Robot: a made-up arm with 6 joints. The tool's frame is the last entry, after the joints. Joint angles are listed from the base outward. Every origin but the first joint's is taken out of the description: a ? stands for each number. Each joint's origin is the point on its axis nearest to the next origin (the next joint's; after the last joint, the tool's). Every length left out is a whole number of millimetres.
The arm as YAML. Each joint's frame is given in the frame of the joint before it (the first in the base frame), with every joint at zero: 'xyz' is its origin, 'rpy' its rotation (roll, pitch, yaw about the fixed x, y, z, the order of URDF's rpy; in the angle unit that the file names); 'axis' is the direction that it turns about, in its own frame. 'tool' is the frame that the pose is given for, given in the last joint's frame.
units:
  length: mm
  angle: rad
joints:
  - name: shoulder
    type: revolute
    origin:
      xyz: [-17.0, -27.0, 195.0]
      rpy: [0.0, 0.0, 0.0]
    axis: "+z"
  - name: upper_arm
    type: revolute
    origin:
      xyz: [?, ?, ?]
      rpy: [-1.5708, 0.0, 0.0]
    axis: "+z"
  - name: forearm
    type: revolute
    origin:
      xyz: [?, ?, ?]
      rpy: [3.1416, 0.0, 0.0]
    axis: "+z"
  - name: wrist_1
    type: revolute
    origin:
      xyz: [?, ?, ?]
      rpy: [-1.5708, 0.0, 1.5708]
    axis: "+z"
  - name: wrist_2
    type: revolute
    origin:
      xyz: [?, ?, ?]
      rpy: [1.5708, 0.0, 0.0]
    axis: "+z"
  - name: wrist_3
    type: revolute
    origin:
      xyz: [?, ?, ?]
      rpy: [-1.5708, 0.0, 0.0]
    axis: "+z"
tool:
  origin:
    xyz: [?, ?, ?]
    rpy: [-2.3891, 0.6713, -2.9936]
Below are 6 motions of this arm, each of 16 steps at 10 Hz.
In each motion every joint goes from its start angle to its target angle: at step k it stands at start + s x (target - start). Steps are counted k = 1, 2, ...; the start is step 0. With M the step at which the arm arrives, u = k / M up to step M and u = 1 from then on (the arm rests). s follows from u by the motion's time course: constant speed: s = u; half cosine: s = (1 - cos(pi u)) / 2; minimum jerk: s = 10 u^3 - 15 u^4 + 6 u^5.
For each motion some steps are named. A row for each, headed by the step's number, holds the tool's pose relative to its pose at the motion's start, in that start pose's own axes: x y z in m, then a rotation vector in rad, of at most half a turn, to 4 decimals.
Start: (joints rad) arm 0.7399 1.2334 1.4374 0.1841 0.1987 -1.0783
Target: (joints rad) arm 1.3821 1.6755 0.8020 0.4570 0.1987 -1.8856
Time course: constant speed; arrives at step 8
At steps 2, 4, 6, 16:
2: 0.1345 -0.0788 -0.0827 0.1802 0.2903 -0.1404
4: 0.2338 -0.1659 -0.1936 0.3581 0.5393 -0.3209
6: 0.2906 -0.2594 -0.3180 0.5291 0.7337 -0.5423
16: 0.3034 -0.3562 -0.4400 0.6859 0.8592 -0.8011

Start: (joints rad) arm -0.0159 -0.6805 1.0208 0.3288 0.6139 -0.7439
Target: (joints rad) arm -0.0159 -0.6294 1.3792 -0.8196 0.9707 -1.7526
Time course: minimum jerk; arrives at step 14
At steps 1, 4, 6, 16:
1: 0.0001 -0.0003 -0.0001 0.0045 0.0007 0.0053
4: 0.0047 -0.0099 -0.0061 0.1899 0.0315 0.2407
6: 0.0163 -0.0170 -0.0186 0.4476 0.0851 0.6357
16: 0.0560 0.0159 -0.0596 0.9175 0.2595 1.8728

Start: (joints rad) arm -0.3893 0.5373 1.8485 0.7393 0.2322 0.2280
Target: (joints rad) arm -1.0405 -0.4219 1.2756 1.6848 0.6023 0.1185
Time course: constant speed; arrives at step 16
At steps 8, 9, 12, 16:
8: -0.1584 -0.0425 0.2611 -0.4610 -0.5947 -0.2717
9: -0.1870 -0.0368 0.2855 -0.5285 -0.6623 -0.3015
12: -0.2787 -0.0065 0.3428 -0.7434 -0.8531 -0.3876
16: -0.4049 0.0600 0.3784 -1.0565 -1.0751 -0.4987

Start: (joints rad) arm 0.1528 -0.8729 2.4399 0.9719 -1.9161 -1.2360
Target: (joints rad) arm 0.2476 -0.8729 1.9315 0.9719 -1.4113 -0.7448
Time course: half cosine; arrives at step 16
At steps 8, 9, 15, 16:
8: 0.0688 0.0693 -0.0161 -0.2895 -0.2667 -0.1763
9: 0.0840 0.0816 -0.0177 -0.3480 -0.3154 -0.2137
15: 0.1509 0.1257 -0.0193 -0.5912 -0.4978 -0.3695
16: 0.1526 0.1266 -0.0192 -0.5973 -0.5019 -0.3733

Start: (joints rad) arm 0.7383 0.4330 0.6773 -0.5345 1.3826 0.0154
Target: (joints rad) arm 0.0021 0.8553 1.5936 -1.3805 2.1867 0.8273
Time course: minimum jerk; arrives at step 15
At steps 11, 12, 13, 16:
11: 0.0387 -0.0409 0.2684 0.4454 -1.5918 -0.1847
12: 0.0368 -0.0377 0.2878 0.5145 -1.6769 -0.2068
13: 0.0353 -0.0354 0.2994 0.5591 -1.7251 -0.2206
16: 0.0345 -0.0340 0.3051 0.5819 -1.7481 -0.2276

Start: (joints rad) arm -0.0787 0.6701 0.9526 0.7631 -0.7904 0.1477
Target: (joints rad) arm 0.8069 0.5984 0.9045 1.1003 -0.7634 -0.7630
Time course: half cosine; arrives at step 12
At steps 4, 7, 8, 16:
4: -0.1125 0.0573 -0.0307 0.0260 -0.0467 0.2087
7: -0.2801 0.1033 -0.1166 0.0265 -0.0766 0.5559
8: -0.3298 0.1067 -0.1521 0.0152 -0.0743 0.6718
16: -0.4237 0.0964 -0.2350 -0.0281 -0.0496 0.9166

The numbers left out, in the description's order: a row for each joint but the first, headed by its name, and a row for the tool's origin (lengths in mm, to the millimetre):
upper_arm: 17.0 -38.0 0.0
forearm: 5.0 -299.0 0.0
wrist_1: 381.0 2.0 0.0
wrist_2: 0.0 -159.0 0.0
wrist_3: 8.0 3.0 0.0
tool: -14.0 -21.0 0.0

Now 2 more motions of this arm.
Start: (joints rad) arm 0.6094 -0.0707 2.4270 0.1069 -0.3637 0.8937
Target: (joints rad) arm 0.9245 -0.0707 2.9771 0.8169 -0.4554 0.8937
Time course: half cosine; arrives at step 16
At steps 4, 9, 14, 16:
4: -0.0198 -0.0407 0.0113 0.0365 -0.0421 -0.0953
9: -0.0934 -0.1658 0.0135 0.1567 -0.1082 -0.4305
14: -0.1655 -0.2528 -0.0159 0.2538 -0.0867 -0.7349
16: -0.1735 -0.2607 -0.0202 0.2636 -0.0805 -0.7679

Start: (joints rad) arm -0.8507 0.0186 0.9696 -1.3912 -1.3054 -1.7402
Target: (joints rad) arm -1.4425 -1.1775 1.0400 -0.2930 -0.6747 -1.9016
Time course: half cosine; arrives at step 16
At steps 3, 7, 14, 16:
3: 0.0261 -0.0480 -0.0532 -0.1569 -0.0901 0.0467
7: 0.1612 -0.2760 -0.1727 -0.7995 -0.3920 0.1843
14: 0.4302 -0.6947 0.0105 -2.0384 -0.7870 0.1091
16: 0.4431 -0.7169 0.0402 -2.1231 -0.8070 0.0818

